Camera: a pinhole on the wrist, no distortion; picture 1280 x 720 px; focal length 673.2 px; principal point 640.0 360.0 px. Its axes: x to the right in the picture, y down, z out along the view. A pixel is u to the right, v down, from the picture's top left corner.
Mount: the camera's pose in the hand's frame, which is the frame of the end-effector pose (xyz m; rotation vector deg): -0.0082 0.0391 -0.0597 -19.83 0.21 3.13
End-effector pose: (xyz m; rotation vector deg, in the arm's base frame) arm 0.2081 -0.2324 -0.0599 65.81 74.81 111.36
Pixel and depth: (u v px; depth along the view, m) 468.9 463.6 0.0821
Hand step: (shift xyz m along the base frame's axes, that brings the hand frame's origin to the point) 0.0292 -0.0481 0.0629
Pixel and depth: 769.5 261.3 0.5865
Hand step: 0.4020 0.2635 0.2772
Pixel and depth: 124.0 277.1 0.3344
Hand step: 0.3706 -0.1198 0.0451
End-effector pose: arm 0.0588 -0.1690 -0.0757 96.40 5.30 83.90
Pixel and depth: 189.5 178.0 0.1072
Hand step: -0.0015 -0.1006 -0.0278
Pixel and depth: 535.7 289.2 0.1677
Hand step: 0.0399 -0.1246 0.0321
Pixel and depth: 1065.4 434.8 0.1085
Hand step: 0.0065 -0.0427 0.1062
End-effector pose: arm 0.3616 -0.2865 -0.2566 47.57 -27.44 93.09
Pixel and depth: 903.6 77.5 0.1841
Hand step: 0.0000 -0.0602 0.1455
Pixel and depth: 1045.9 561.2 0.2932
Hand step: -0.1843 -0.0730 0.2717
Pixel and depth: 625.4 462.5 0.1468
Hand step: -0.0870 -0.0838 0.0514
